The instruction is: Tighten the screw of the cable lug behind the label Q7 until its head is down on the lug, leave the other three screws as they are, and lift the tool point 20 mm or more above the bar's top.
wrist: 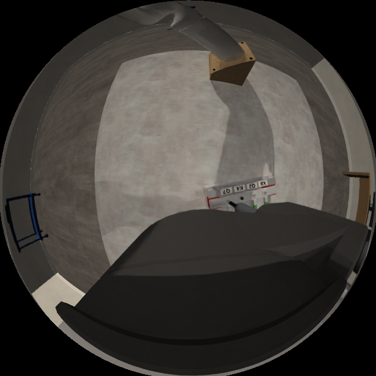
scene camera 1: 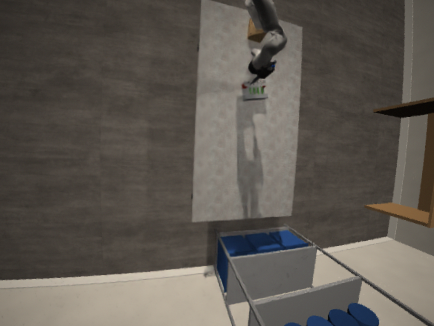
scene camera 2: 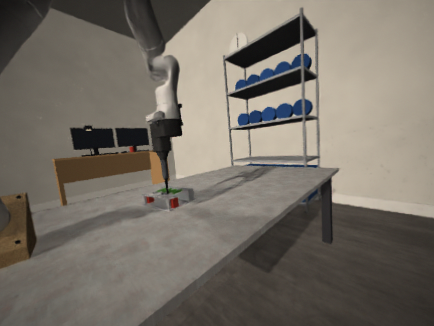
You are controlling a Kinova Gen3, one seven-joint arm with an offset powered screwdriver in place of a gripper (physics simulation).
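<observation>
My gripper, a dark powered screwdriver [scene camera 1: 252,82] [scene camera 2: 167,192] [wrist: 230,203], points down at the terminal block [scene camera 1: 256,98] [scene camera 2: 186,196]. It has no fingers to judge as open or shut. In the wrist view its tip is behind the label Q7 [wrist: 226,191], at that label's place in the screw row. The Q7 screw and lug are hidden at the tip, so head height and contact cannot be told. Labels K4 [wrist: 239,188], Q2 [wrist: 252,185] and X8 [wrist: 264,183] follow in the row. A dark round spot [wrist: 242,198] shows behind K4. Green parts [scene camera 1: 256,91] [scene camera 2: 172,190] lie on the block.
The block stands on the grey table [scene camera 1: 215,150] [scene camera 2: 225,220] [wrist: 150,130]. The arm's wooden base [scene camera 1: 255,31] [scene camera 2: 22,245] [wrist: 231,73] stands on the same table. A metal shelf rack [scene camera 2: 303,135] with blue round items stands beyond it, and a desk [scene camera 2: 100,169] with monitors at the side.
</observation>
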